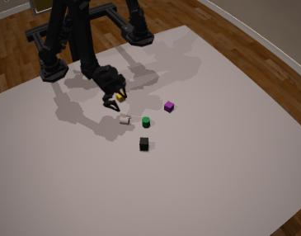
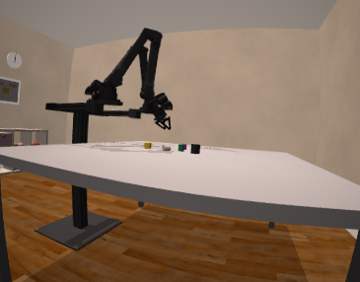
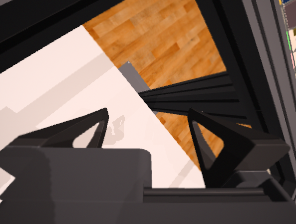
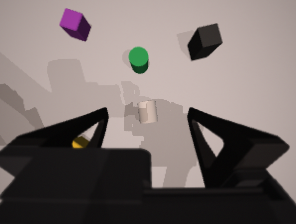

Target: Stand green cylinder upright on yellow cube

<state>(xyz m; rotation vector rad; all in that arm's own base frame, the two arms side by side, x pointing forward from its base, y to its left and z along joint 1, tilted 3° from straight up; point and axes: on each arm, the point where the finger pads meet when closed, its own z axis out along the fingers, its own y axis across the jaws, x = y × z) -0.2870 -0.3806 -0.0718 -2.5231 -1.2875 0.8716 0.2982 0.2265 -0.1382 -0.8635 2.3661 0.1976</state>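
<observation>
Now: the green cylinder 65 cm ahead of my left hand, 22 cm below it and 20 cm to the left of it. From my left hand the other things lie so: yellow cube: 41 cm ahead, 22 cm below, 18 cm to the left; purple cube: 62 cm ahead, 36 cm to the left, 22 cm below; white cylinder: 58 cm ahead, 22 cm below, 11 cm to the left.
</observation>
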